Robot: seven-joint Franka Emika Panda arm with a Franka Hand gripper.
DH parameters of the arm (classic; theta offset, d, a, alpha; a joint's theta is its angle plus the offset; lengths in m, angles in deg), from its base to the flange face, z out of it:
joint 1: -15.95 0.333 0 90
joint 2: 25.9 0 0 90
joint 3: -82.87 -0.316 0.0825 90
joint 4: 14.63 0 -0.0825 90
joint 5: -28.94 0.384 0 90
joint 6: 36.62 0 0.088 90
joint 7: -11.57 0.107 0 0
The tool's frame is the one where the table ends.
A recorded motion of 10 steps. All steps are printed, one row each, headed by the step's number.
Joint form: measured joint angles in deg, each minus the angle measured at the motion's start. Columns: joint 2, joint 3, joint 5, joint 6, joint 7, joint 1, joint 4.
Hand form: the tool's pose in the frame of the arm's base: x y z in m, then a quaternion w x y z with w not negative. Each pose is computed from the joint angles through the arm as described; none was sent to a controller.
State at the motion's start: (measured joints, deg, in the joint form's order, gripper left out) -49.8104 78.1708 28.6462 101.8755 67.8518 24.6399 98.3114
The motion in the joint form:
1: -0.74 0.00 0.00 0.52 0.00 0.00 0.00
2: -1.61 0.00 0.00 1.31 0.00 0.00 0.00
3: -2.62 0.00 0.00 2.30 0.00 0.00 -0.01
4: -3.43 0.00 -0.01 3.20 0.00 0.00 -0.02
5: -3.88 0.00 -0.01 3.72 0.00 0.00 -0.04
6: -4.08 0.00 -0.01 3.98 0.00 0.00 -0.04
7: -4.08 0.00 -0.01 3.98 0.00 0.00 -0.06
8: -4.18 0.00 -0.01 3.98 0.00 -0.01 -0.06
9: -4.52 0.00 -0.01 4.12 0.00 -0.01 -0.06
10: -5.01 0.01 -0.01 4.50 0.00 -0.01 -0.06
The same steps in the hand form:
1: 0.6011 0.1411 0.2540 0.02009 -0.92983 0.36745 -0.00204
2: 0.6012 0.1412 0.2459 0.02019 -0.92974 0.36766 -0.00115
3: 0.6015 0.1413 0.2366 0.02072 -0.92962 0.36793 -0.00071
4: 0.6017 0.1415 0.2294 0.02163 -0.92953 0.36810 -0.00117
5: 0.6020 0.1415 0.2255 0.02233 -0.92946 0.36824 -0.00165
6: 0.6021 0.1416 0.2238 0.02273 -0.92942 0.36831 -0.00201
7: 0.6022 0.1416 0.2239 0.02283 -0.92942 0.36831 -0.00216
8: 0.6020 0.1415 0.2229 0.02239 -0.92939 0.36841 -0.00140
9: 0.6016 0.1414 0.2194 0.02159 -0.92938 0.36849 0.00015
10: 0.6013 0.1413 0.2148 0.02128 -0.92931 0.36869 0.00109

